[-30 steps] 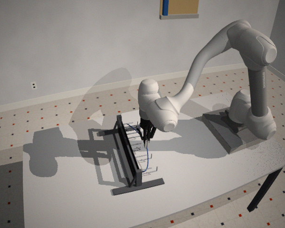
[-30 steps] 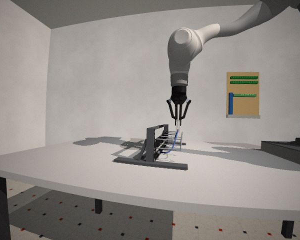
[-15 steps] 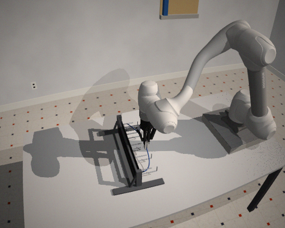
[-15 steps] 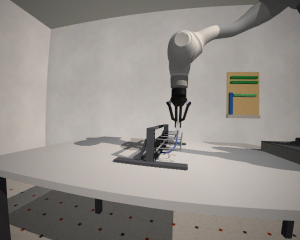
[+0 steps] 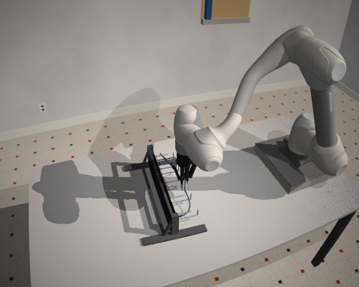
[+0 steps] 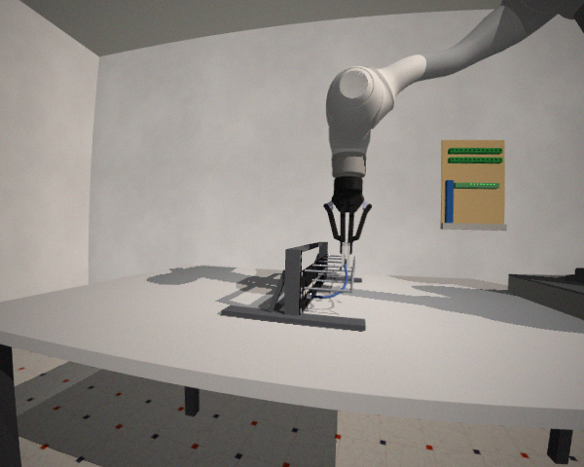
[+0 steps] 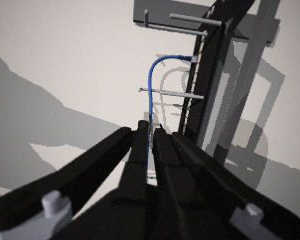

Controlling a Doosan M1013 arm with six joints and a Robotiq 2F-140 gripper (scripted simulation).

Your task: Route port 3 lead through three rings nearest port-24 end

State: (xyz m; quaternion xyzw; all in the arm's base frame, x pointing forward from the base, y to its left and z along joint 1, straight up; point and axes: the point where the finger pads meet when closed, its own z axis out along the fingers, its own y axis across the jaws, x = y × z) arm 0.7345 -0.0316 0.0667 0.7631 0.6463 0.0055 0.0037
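Now: hand 9 cm short of the dark rack, 7 cm to the left of it and 5 cm above it.
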